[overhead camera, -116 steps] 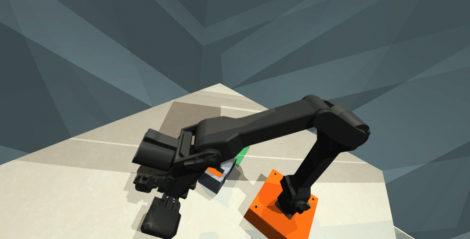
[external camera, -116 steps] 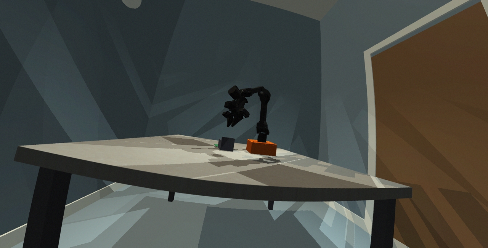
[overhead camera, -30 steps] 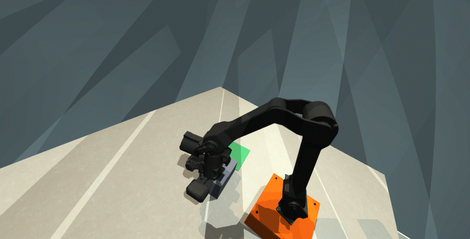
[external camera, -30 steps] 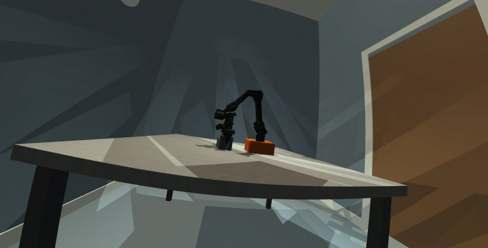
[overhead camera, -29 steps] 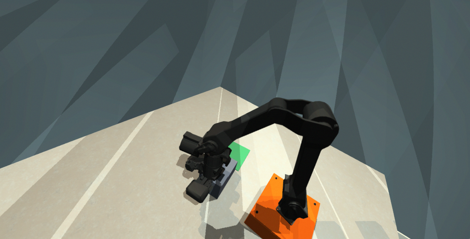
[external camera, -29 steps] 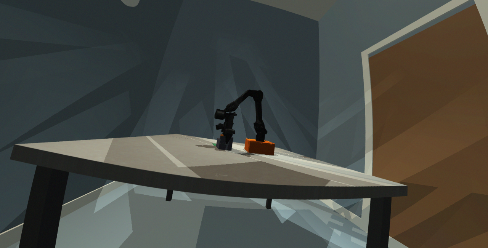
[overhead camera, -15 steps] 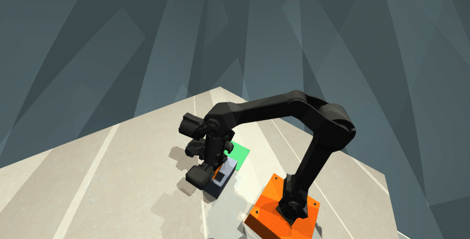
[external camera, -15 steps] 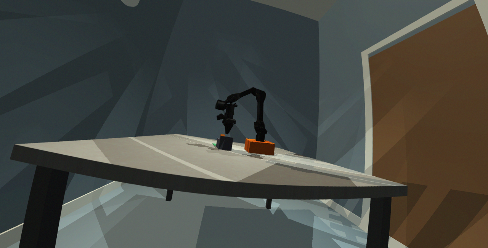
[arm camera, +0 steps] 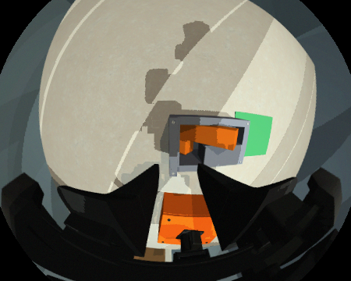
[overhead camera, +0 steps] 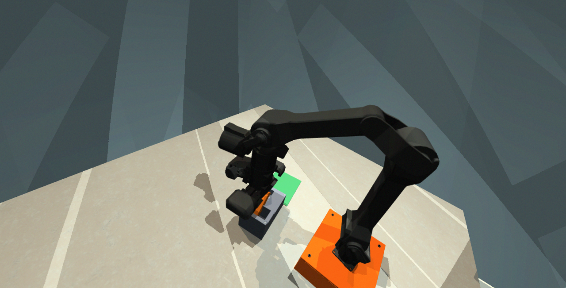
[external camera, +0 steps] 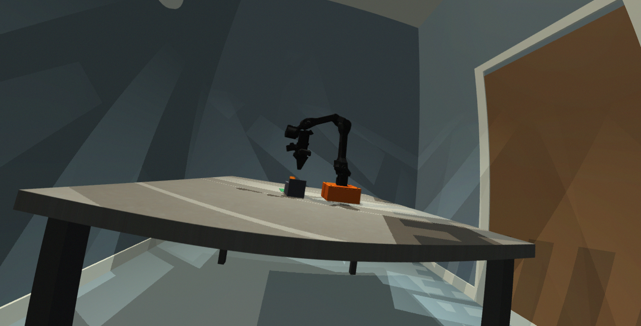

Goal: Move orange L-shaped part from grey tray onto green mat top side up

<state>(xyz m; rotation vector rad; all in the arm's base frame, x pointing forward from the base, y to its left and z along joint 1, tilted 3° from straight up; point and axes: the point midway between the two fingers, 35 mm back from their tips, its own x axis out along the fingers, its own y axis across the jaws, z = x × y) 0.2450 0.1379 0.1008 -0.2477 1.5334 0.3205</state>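
Now: the orange L-shaped part 1 cm ahead of my gripper tip, 4 cm to the right of it and 10 cm below it. From my gripper tip the other things lie so: green mat: 8 cm ahead, 21 cm to the right, 16 cm below.
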